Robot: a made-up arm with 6 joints.
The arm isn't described. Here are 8 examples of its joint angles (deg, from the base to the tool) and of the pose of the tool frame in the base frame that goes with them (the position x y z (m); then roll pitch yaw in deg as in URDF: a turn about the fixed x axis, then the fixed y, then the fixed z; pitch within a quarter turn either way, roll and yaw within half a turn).
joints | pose
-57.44 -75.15 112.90 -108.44 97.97 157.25 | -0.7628 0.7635 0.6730 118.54 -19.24 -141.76
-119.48 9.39 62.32 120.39 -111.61 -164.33 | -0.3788 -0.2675 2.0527 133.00 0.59 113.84
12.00 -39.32 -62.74 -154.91 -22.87 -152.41 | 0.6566 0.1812 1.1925 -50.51 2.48 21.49
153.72 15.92 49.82 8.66 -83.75 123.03 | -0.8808 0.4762 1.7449 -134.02 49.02 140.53
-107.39 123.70 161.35 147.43 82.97 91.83 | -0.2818 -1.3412 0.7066 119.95 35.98 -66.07
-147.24 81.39 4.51 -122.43 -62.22 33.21 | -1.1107 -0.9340 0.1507 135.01 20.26 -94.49
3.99 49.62 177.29 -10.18 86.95 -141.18 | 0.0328 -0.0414 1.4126 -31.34 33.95 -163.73
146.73 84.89 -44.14 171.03 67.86 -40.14 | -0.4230 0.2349 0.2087 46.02 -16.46 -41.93
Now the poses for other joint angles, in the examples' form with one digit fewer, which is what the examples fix.
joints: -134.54 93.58 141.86 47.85 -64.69 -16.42
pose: -1.106 -0.888 1.250 -13.3 4.9 -176.8
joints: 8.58 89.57 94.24 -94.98 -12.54 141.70
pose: 1.789 0.324 0.991 -47.9 -5.6 21.1
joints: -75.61 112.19 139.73 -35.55 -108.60 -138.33
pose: 0.478 -1.315 0.701 -153.7 56.2 6.8
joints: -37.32 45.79 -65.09 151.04 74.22 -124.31
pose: 0.469 -0.213 0.550 134.3 -2.6 114.9
